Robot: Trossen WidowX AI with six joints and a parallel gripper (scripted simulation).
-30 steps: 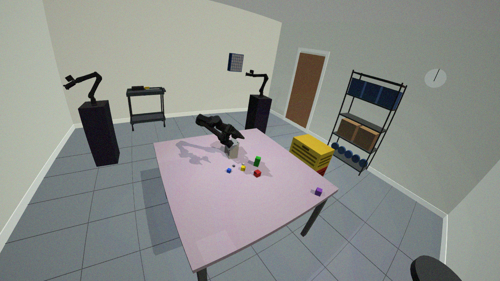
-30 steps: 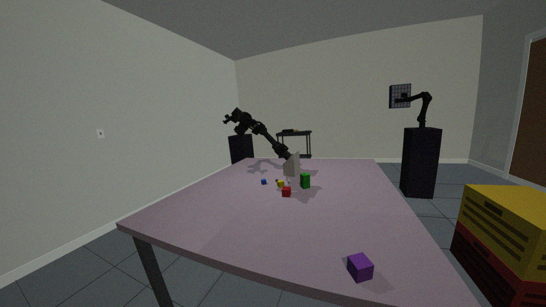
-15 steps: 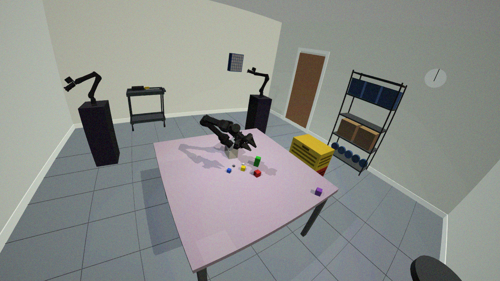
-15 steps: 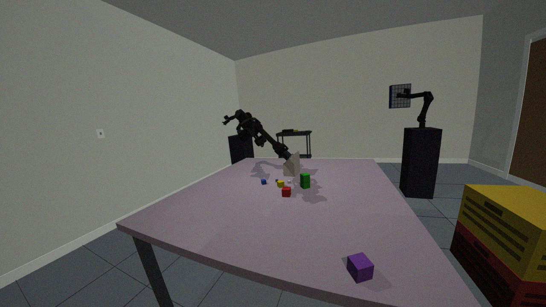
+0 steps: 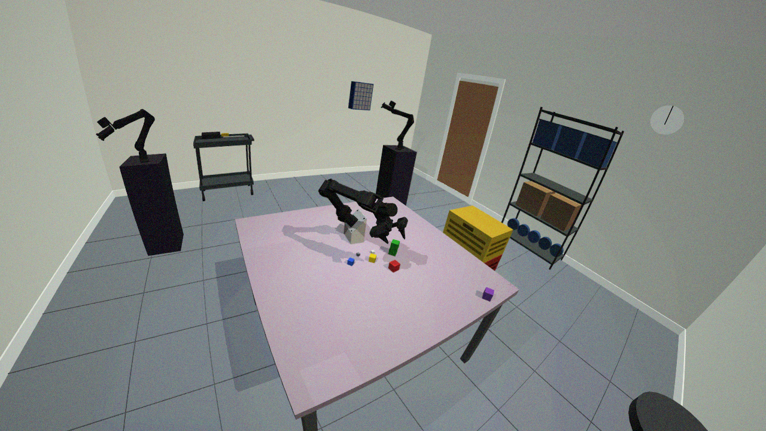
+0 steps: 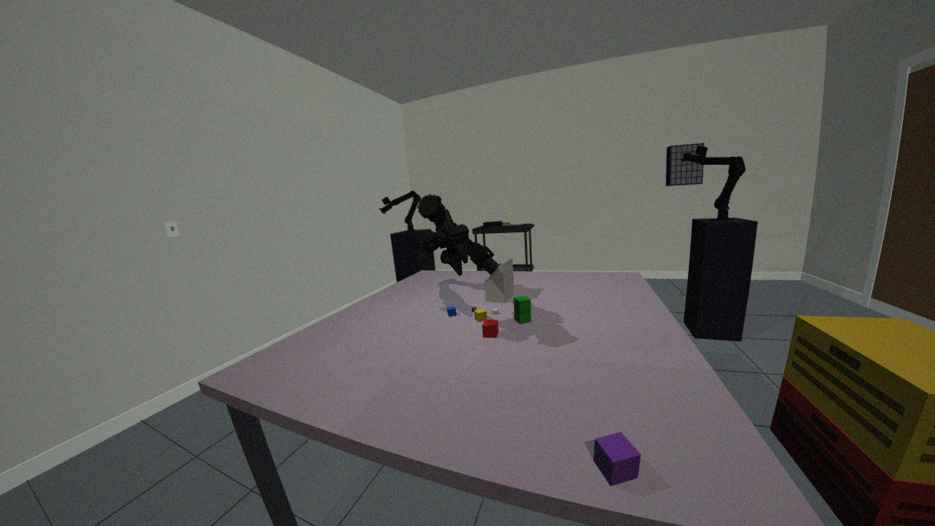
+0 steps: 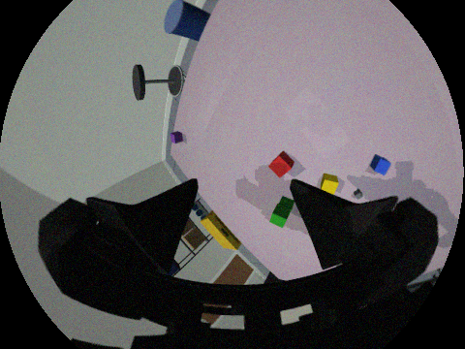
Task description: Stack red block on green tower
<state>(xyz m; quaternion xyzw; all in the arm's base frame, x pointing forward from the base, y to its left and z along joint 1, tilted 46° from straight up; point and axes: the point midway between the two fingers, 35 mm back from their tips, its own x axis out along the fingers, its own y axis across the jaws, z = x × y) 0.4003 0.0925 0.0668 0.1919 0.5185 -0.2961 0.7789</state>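
The red block lies 210 mm below my gripper tip, 60 mm to the left of it and 40 mm behind it. From my gripper tip the other things lie so: yellow block (210 mm below, 150 mm behind, 20 mm to the right); blue block (210 mm below, 160 mm behind, 140 mm to the right); dark object (220 mm below, 220 mm behind, 70 mm to the right).
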